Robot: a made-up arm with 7 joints. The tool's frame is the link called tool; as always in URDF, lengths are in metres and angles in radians. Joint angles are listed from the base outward.
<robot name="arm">
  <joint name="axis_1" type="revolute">
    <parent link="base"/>
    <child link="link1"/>
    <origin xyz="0 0 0"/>
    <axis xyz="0 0.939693 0.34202"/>
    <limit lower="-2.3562" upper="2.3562"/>
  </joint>
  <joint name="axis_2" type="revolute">
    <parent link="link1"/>
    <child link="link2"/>
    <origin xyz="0 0 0"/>
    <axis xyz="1 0 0"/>
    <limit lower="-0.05" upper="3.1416"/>
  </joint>
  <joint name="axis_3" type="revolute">
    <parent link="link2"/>
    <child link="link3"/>
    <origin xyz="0 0 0"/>
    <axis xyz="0 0 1"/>
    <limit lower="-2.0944" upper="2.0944"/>
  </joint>
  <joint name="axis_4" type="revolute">
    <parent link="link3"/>
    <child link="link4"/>
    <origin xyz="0.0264 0 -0.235"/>
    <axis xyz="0 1 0"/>
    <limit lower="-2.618" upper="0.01"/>
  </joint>
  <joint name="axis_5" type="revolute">
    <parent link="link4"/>
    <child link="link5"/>
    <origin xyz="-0.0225 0 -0.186"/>
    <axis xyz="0 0 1"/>
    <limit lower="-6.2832" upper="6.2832"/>
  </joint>
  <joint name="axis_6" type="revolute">
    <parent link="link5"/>
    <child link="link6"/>
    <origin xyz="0 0 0"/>
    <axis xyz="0 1 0"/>
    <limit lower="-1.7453" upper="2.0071"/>
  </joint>
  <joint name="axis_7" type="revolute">
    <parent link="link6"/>
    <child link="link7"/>
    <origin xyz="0 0 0"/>
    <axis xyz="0 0 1"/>
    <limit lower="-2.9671" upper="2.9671"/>
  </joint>
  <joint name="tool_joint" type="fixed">
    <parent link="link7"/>
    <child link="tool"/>
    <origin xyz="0 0 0"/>
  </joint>
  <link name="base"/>
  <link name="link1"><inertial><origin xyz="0.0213 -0.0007 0.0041"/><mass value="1.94"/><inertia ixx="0.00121" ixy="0" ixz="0" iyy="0.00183" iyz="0.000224" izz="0.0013"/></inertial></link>
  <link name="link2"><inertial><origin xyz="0.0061 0.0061 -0.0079"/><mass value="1.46"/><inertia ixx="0.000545" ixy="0" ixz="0" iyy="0.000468" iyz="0" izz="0.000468"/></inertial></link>
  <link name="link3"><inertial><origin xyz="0.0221 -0.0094 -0.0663"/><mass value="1.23"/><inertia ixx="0.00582" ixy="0" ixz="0.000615" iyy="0.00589" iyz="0" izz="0.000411"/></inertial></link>
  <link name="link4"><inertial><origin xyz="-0.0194 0.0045 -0.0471"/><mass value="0.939"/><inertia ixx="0.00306" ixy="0" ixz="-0.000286" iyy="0.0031" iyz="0" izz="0.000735"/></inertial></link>
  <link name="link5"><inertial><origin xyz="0.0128 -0.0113 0.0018"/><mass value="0.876"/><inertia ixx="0.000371" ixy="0" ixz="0" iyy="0.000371" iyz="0" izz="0.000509"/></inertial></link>
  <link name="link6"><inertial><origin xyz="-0.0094 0.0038 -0.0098"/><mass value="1.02"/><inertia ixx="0.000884" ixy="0" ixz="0" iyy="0.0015" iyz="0" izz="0.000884"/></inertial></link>
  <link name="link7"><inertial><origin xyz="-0.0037 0.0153 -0.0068"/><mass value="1.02"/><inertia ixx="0.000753" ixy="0" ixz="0" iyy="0.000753" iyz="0" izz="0.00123"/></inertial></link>
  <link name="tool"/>
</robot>
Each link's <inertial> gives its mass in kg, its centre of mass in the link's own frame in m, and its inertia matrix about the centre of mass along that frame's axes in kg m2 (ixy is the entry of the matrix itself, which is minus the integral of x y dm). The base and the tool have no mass. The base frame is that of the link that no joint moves.
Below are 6 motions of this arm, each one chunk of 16 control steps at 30 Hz.
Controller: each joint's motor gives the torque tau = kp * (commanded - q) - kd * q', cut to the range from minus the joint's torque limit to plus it. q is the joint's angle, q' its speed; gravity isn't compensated. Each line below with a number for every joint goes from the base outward.
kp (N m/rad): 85 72 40 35 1.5 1.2 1.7
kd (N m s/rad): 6.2 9.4 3.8 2 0.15 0.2 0.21
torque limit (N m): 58 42 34 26 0.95 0.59 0.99
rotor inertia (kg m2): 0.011 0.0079 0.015 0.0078 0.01 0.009 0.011
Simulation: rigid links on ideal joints. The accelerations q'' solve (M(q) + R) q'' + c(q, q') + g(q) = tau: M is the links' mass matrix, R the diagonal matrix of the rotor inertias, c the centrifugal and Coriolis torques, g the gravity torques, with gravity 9.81 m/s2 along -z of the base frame. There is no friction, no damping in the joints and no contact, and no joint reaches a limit. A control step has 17 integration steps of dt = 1/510 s. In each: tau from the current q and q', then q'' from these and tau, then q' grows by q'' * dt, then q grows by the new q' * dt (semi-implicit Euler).
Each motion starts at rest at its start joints. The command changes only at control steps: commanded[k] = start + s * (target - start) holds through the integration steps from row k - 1 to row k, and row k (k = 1, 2, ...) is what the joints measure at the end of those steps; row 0 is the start. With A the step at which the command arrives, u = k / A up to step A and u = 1 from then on. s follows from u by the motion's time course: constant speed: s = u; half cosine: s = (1 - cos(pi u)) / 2; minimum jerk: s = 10 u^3 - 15 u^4 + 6 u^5; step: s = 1 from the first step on.
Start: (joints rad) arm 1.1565 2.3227 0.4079 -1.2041 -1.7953 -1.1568 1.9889
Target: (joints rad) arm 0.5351 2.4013 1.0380 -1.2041 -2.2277 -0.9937 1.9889
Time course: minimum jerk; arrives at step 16
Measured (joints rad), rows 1 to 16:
1: 1.1684 2.3237 0.4053 -1.2156 -1.7938 -1.1546 1.9893
2: 1.1873 2.3233 0.3952 -1.2479 -1.7874 -1.1526 1.9864
3: 1.2049 2.3207 0.3831 -1.2885 -1.7741 -1.1546 1.9768
4: 1.2139 2.3159 0.3739 -1.3267 -1.7552 -1.1626 1.9610
5: 1.2092 2.3091 0.3720 -1.3557 -1.7338 -1.1770 1.9415
6: 1.1886 2.3016 0.3811 -1.3720 -1.7144 -1.1966 1.9219
7: 1.1519 2.2953 0.4033 -1.3760 -1.7019 -1.2189 1.9052
8: 1.1014 2.2920 0.4396 -1.3704 -1.7007 -1.2401 1.8935
9: 1.0404 2.2930 0.4889 -1.3589 -1.7137 -1.2561 1.8872
10: 0.9730 2.2989 0.5486 -1.3449 -1.7416 -1.2637 1.8858
11: 0.9032 2.3092 0.6149 -1.3310 -1.7833 -1.2611 1.8882
12: 0.8351 2.3229 0.6838 -1.3187 -1.8359 -1.2478 1.8934
13: 0.7720 2.3382 0.7509 -1.3087 -1.8957 -1.2250 1.9003
14: 0.7169 2.3534 0.8124 -1.3012 -1.9584 -1.1944 1.9086
15: 0.6722 2.3670 0.8651 -1.2963 -2.0200 -1.1586 1.9176
16: 0.6389 2.3778 0.9067 -1.2937 -2.0766 -1.1205 1.9268

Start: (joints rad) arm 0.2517 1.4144 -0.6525 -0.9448 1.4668 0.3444 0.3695
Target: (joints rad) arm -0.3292 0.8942 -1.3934 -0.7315 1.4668 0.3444 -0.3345
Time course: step
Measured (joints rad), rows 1 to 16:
1: 0.0713 1.3399 -0.8609 -0.7558 1.4742 0.3566 0.3264
2: -0.0505 1.2459 -1.0328 -0.6651 1.4773 0.3513 0.2221
3: -0.1282 1.1534 -1.1577 -0.6655 1.4765 0.3393 0.0982
4: -0.1842 1.0627 -1.2445 -0.7076 1.4734 0.3230 -0.0223
5: -0.2258 0.9770 -1.3037 -0.7617 1.4698 0.3037 -0.1280
6: -0.2560 0.9008 -1.3437 -0.8115 1.4667 0.2834 -0.2140
7: -0.2764 0.8382 -1.3707 -0.8481 1.4643 0.2651 -0.2796
8: -0.2883 0.7911 -1.3893 -0.8681 1.4624 0.2508 -0.3264
9: -0.2935 0.7596 -1.4026 -0.8717 1.4613 0.2416 -0.3566
10: -0.2934 0.7422 -1.4124 -0.8616 1.4612 0.2375 -0.3733
11: -0.2899 0.7365 -1.4198 -0.8422 1.4624 0.2380 -0.3795
12: -0.2844 0.7394 -1.4256 -0.8183 1.4650 0.2423 -0.3779
13: -0.2783 0.7482 -1.4299 -0.7941 1.4689 0.2493 -0.3714
14: -0.2726 0.7599 -1.4330 -0.7727 1.4737 0.2579 -0.3620
15: -0.2681 0.7724 -1.4350 -0.7558 1.4789 0.2669 -0.3518
16: -0.2651 0.7839 -1.4360 -0.7442 1.4839 0.2756 -0.3420

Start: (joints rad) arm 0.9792 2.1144 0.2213 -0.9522 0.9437 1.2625 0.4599
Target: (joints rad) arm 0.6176 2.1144 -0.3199 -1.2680 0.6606 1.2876 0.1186
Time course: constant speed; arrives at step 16
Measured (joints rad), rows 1 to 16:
1: 0.9792 2.1110 0.2081 -0.9746 0.9442 1.2612 0.4601
2: 0.9796 2.1029 0.1798 -1.0226 0.9456 1.2568 0.4590
3: 0.9775 2.0921 0.1430 -1.0773 0.9469 1.2485 0.4544
4: 0.9708 2.0798 0.1024 -1.1263 0.9473 1.2373 0.4455
5: 0.9591 2.0670 0.0609 -1.1639 0.9459 1.2245 0.4324
6: 0.9429 2.0546 0.0202 -1.1898 0.9420 1.2117 0.4160
7: 0.9232 2.0434 -0.0189 -1.2071 0.9352 1.1999 0.3969
8: 0.9012 2.0338 -0.0560 -1.2200 0.9251 1.1899 0.3759
9: 0.8776 2.0261 -0.0912 -1.2320 0.9117 1.1820 0.3535
10: 0.8533 2.0201 -0.1249 -1.2454 0.8952 1.1762 0.3300
11: 0.8286 2.0154 -0.1574 -1.2610 0.8762 1.1723 0.3056
12: 0.8038 2.0118 -0.1893 -1.2787 0.8553 1.1697 0.2804
13: 0.7792 2.0088 -0.2209 -1.2976 0.8329 1.1682 0.2547
14: 0.7549 2.0062 -0.2525 -1.3171 0.8096 1.1675 0.2284
15: 0.7307 2.0036 -0.2844 -1.3366 0.7860 1.1672 0.2018
16: 0.7069 2.0011 -0.3167 -1.3556 0.7625 1.1673 0.1751

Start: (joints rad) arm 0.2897 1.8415 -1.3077 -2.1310 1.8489 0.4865 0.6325
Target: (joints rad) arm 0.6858 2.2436 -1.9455 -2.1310 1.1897 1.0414 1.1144
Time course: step
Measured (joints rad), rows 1 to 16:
1: 0.3510 1.8812 -1.3527 -2.1440 1.7961 0.4532 0.6496
2: 0.4458 1.9283 -1.4742 -2.1347 1.6802 0.4040 0.6985
3: 0.5351 1.9611 -1.6117 -2.1049 1.5426 0.3660 0.7667
4: 0.6021 1.9909 -1.7290 -2.0827 1.4104 0.3543 0.8409
5: 0.6439 2.0235 -1.8118 -2.0813 1.2987 0.3830 0.9119
6: 0.6647 2.0558 -1.8597 -2.0962 1.2149 0.4506 0.9737
7: 0.6708 2.0826 -1.8794 -2.1179 1.1598 0.5360 1.0230
8: 0.6683 2.1015 -1.8800 -2.1390 1.1296 0.6220 1.0588
9: 0.6621 2.1133 -1.8704 -2.1555 1.1180 0.6983 1.0819
10: 0.6553 2.1201 -1.8573 -2.1662 1.1187 0.7607 1.0945
11: 0.6497 2.1240 -1.8451 -2.1716 1.1264 0.8092 1.0993
12: 0.6459 2.1263 -1.8357 -2.1731 1.1372 0.8455 1.0989
13: 0.6438 2.1280 -1.8297 -2.1724 1.1486 0.8723 1.0958
14: 0.6430 2.1294 -1.8265 -2.1707 1.1591 0.8918 1.0915
15: 0.6431 2.1306 -1.8253 -2.1690 1.1680 0.9059 1.0873
16: 0.6435 2.1317 -1.8253 -2.1678 1.1749 0.9162 1.0837

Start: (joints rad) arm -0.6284 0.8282 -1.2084 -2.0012 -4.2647 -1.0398 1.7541
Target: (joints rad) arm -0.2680 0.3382 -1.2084 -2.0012 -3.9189 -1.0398 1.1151
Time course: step
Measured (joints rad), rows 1 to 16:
1: -0.5372 0.7546 -1.1398 -1.9672 -4.2512 -1.0481 1.7116
2: -0.4399 0.6640 -1.1395 -1.9151 -4.1976 -1.0837 1.6179
3: -0.3517 0.5882 -1.1798 -1.8633 -4.1152 -1.1156 1.4980
4: -0.2788 0.5306 -1.2327 -1.8208 -4.0175 -1.1343 1.3713
5: -0.2250 0.4887 -1.2819 -1.7950 -3.9177 -1.1414 1.2522
6: -0.1907 0.4586 -1.3190 -1.7874 -3.8275 -1.1418 1.1510
7: -0.1742 0.4363 -1.3405 -1.7941 -3.7558 -1.1391 1.0733
8: -0.1718 0.4190 -1.3464 -1.8082 -3.7077 -1.1359 1.0207
9: -0.1789 0.4052 -1.3399 -1.8239 -3.6842 -1.1334 0.9910
10: -0.1906 0.3944 -1.3251 -1.8372 -3.6829 -1.1326 0.9800
11: -0.2030 0.3865 -1.3069 -1.8464 -3.6991 -1.1340 0.9823
12: -0.2137 0.3812 -1.2892 -1.8514 -3.7265 -1.1376 0.9926
13: -0.2212 0.3781 -1.2745 -1.8530 -3.7588 -1.1430 1.0061
14: -0.2253 0.3766 -1.2640 -1.8521 -3.7905 -1.1495 1.0195
15: -0.2266 0.3762 -1.2577 -1.8497 -3.8176 -1.1561 1.0306
16: -0.2259 0.3764 -1.2551 -1.8467 -3.8377 -1.1619 1.0385

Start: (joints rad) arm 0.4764 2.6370 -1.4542 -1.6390 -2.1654 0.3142 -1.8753
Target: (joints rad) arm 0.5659 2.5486 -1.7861 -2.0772 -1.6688 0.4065 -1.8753
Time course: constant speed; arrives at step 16
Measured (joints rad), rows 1 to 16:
1: 0.4828 2.6298 -1.4481 -1.6551 -2.1640 0.3129 -1.8766
2: 0.4901 2.6130 -1.4385 -1.6961 -2.1610 0.3144 -1.8792
3: 0.4969 2.5898 -1.4330 -1.7502 -2.1546 0.3237 -1.8811
4: 0.5027 2.5635 -1.4346 -1.8066 -2.1432 0.3406 -1.8810
5: 0.5076 2.5375 -1.4433 -1.8584 -2.1257 0.3624 -1.8783
6: 0.5117 2.5145 -1.4576 -1.9018 -2.1018 0.3858 -1.8734
7: 0.5153 2.4958 -1.4755 -1.9357 -2.0721 0.4076 -1.8672
8: 0.5186 2.4816 -1.4951 -1.9614 -2.0379 0.4257 -1.8608
9: 0.5218 2.4714 -1.5154 -1.9813 -2.0006 0.4393 -1.8552
10: 0.5251 2.4643 -1.5356 -1.9983 -1.9621 0.4485 -1.8512
11: 0.5284 2.4592 -1.5554 -2.0148 -1.9237 0.4542 -1.8491
12: 0.5319 2.4553 -1.5748 -2.0326 -1.8862 0.4575 -1.8485
13: 0.5356 2.4518 -1.5941 -2.0524 -1.8504 0.4595 -1.8492
14: 0.5393 2.4484 -1.6132 -2.0743 -1.8161 0.4611 -1.8505
15: 0.5431 2.4447 -1.6323 -2.0981 -1.7834 0.4630 -1.8519
16: 0.5470 2.4409 -1.6515 -2.1230 -1.7519 0.4653 -1.8533

